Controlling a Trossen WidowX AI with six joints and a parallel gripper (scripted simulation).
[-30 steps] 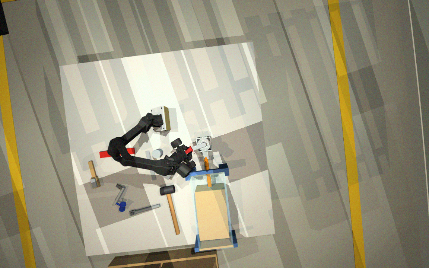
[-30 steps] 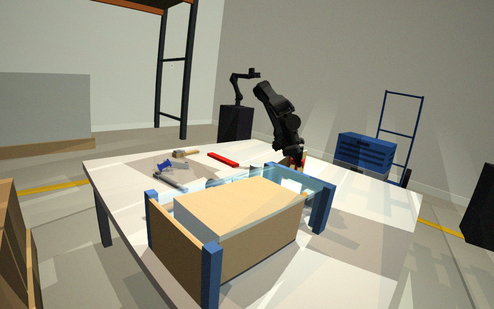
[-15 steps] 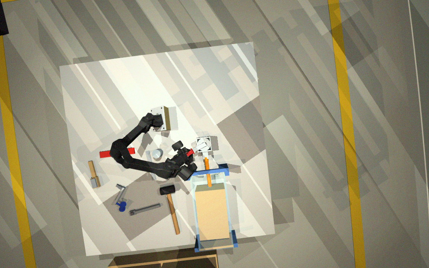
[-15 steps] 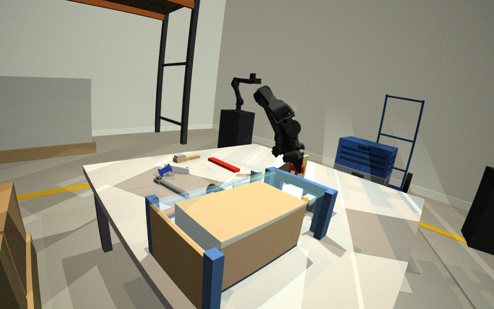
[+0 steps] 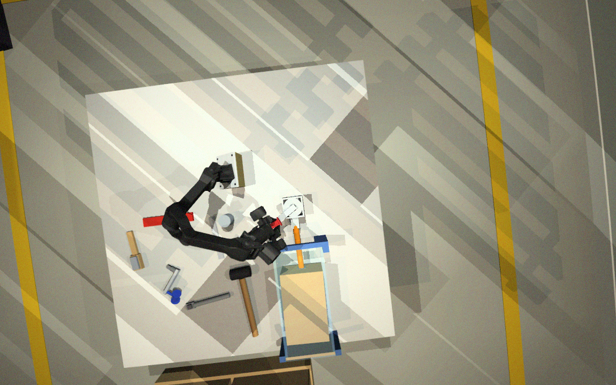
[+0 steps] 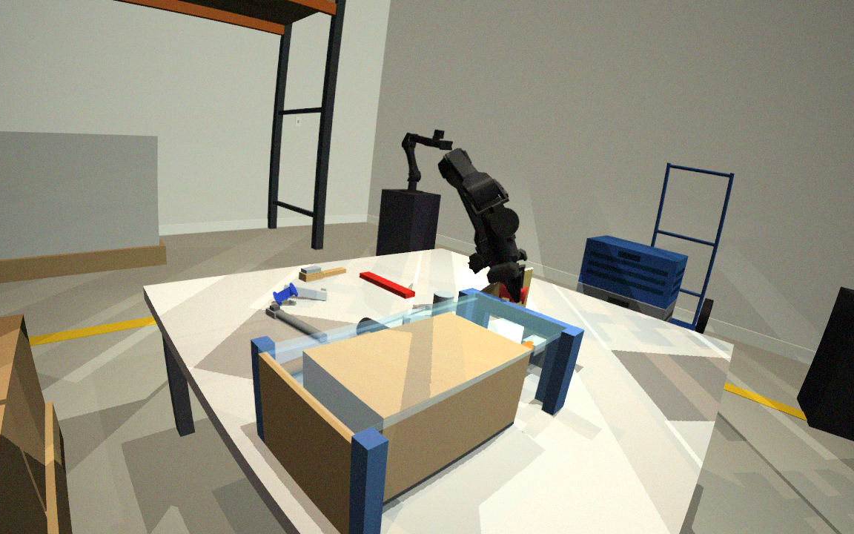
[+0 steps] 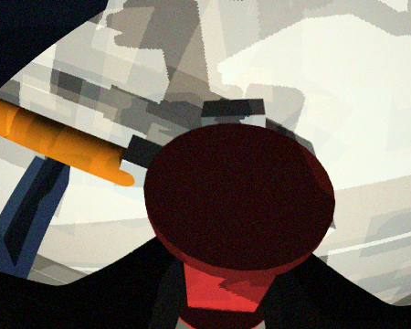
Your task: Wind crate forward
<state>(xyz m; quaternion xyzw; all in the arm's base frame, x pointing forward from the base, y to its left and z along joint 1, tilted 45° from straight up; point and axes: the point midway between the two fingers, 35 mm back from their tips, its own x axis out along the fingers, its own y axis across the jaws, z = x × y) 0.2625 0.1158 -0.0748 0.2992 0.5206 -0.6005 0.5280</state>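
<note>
My gripper tip is now 60 mm past the winch, 70 mm to the right of it and 100 mm above it. Also, from my gripper tip: grey block 80 mm ahead, 210 mm to the right, 120 mm below; red knob 10 mm to the right; red-knobbed winch handle 10 mm behind, 20 mm to the left, 30 mm below.
</note>
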